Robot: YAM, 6 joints.
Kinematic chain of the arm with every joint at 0, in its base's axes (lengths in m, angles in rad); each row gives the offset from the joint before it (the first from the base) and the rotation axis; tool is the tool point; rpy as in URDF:
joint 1: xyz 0 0 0.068 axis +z
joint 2: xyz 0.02 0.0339 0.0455 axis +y
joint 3: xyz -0.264 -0.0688 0 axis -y
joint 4: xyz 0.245 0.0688 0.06 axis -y
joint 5: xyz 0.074 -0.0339 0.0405 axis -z
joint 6: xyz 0.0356 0 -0.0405 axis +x
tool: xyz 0 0 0 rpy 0 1.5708 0
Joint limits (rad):
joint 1: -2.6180..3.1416
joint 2: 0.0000..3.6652
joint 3: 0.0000..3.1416
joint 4: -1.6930..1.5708
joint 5: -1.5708..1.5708
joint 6: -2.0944..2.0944
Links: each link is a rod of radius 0.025 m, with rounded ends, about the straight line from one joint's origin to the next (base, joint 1, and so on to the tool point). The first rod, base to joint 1, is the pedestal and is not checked.
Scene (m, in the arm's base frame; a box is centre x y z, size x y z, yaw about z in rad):
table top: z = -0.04
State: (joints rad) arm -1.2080 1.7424 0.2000 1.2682 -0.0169 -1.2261
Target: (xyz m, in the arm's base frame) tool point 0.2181 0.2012 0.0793
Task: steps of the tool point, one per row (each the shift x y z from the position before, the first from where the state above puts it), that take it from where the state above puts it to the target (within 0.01 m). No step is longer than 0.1 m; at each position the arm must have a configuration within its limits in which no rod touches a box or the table.
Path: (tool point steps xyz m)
1: 0.0631 0.0249 -0.0022
2: 0.0554 0.0432 -0.0025
3: 0.0425 0.0589 -0.0028
4: 0.0251 0.0705 -0.0031
5: 0.0044 0.0770 -0.0033
6: -0.0177 0.0773 -0.0036
7: -0.0396 0.0712 -0.0039

